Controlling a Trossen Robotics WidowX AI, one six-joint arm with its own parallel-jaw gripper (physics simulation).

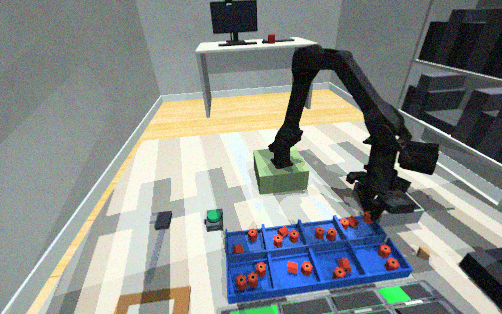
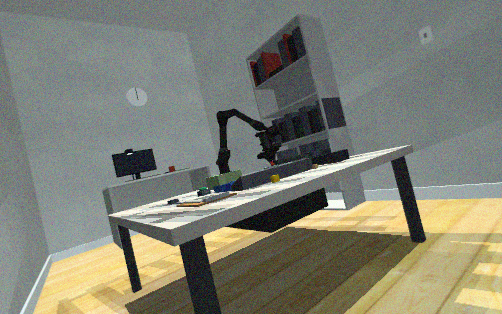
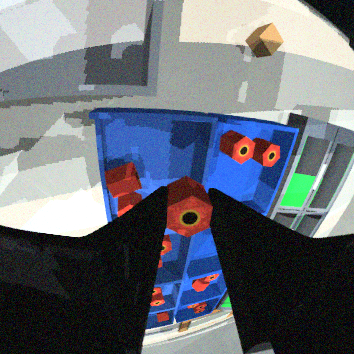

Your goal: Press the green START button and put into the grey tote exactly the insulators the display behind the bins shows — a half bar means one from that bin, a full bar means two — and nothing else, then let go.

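Seen in the pictures: gripper, fingertip midpoint: (image 1: pixel 370 218) (image 2: pixel 273 163) (image 3: pixel 187 194); arm's base, origin of the base link: (image 1: pixel 281 162) (image 2: pixel 225 173).
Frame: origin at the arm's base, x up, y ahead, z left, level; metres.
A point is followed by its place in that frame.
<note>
My gripper (image 1: pixel 369 212) {x -0.013, y 0.312, z 0.117 m} (image 2: pixel 272 160) {x -0.013, y 0.312, z 0.117 m} (image 3: pixel 187 194) {x -0.013, y 0.312, z 0.117 m} is shut on a red hexagonal insulator (image 3: pixel 189 210) {x 0.002, y 0.308, z 0.118 m}, held above the blue bins (image 1: pixel 320 295) (image 3: pixel 150 113) {x -0.050, y 0.303, z 0.158 m}, over the back-right bin. That bin holds two more insulators (image 1: pixel 345 223) {x -0.053, y 0.278, z 0.073 m} (image 3: pixel 123 179) {x -0.055, y 0.274, z 0.112 m}; other red insulators (image 1: pixel 384 250) {x -0.053, y 0.383, z 0.109 m} (image 3: pixel 243 150) {x -0.054, y 0.379, z 0.116 m} lie in the other bins. The grey tote (image 1: pixel 395 217) {x -0.046, y 0.314, z 0.214 m} (image 3: pixel 159 50) {x -0.030, y 0.309, z 0.192 m} stands beside the bins, partly hidden by the arm; its contents are unclear. The green START button (image 1: pixel 214 216) {x -0.044, y 0.128, z -0.279 m} stands left of the bins. On the display (image 1: pixel 356 301) {x -0.037, y 0.461, z -0.045 m}, a green bar (image 1: pixel 395 294) {x -0.037, y 0.477, z 0.039 m} (image 3: pixel 299 190) {x -0.042, y 0.464, z 0.053 m} fills about half its cell; another (image 1: pixel 257 310) {x -0.039, y 0.409, z -0.241 m} is cut off.
A small wooden block (image 1: pixel 423 253) {x -0.065, y 0.418, z 0.203 m} (image 3: pixel 265 41) {x -0.064, y 0.407, z 0.208 m} lies near the bins' right end. A dark-headed tool (image 1: pixel 163 220) {x -0.065, y 0.069, z -0.431 m} and an orange frame (image 1: pixel 184 301) {x -0.078, y 0.322, z -0.388 m} lie left. The arm stands on a green box (image 1: pixel 283 181) {x -0.034, y 0.064, z -0.022 m}. A yellow block (image 2: pixel 275 178) {x -0.069, y 0.566, z -0.220 m} stands near the table's front edge.
</note>
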